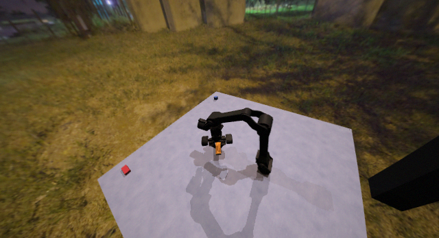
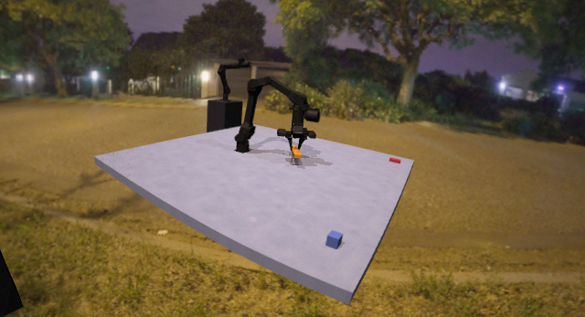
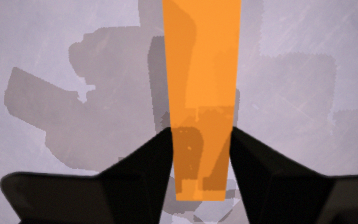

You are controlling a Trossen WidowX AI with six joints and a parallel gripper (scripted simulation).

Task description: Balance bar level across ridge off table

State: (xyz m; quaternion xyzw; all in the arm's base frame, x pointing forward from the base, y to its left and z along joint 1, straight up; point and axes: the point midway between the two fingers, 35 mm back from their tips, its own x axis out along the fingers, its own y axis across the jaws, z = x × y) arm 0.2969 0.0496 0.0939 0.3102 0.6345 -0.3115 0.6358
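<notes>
The orange bar lies 2 cm ahead of my gripper tip and 2 cm to the right of it. The rest, counted from my gripper tip: blue cube: 44 cm ahead, 55 cm to the right, 4 cm below; red block: 44 cm ahead, 45 cm to the left, 5 cm below.
</notes>
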